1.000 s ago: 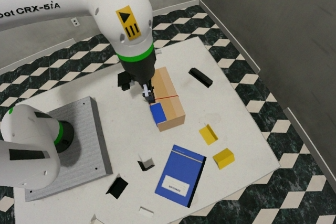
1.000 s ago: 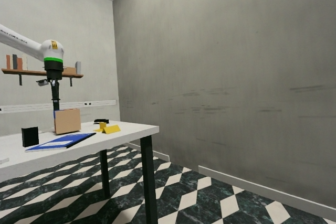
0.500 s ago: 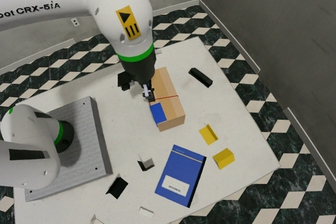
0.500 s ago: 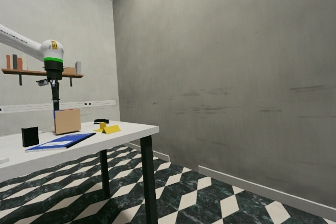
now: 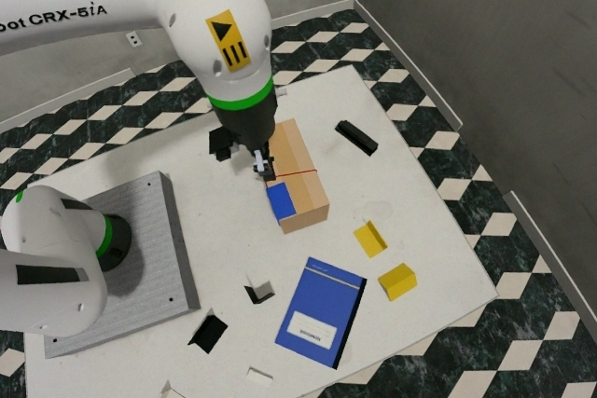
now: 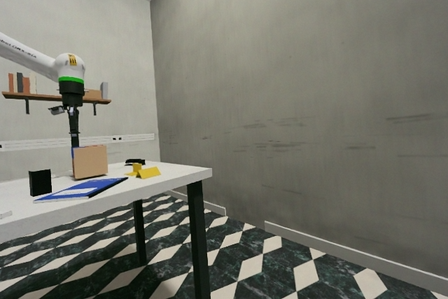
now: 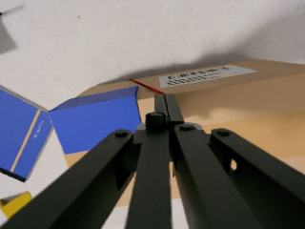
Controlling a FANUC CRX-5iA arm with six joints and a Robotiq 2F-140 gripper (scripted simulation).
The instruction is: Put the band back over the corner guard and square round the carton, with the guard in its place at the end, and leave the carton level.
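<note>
Right now the blue corner guard is 60 mm to the right of my hand and 40 mm below it. Round my hand: blue book: 10 mm ahead, 310 mm to the right, 170 mm below; then small white piece: 180 mm behind, 400 mm to the right, 170 mm below; then carton: 50 mm ahead, 20 mm to the left, 100 mm below.
</note>
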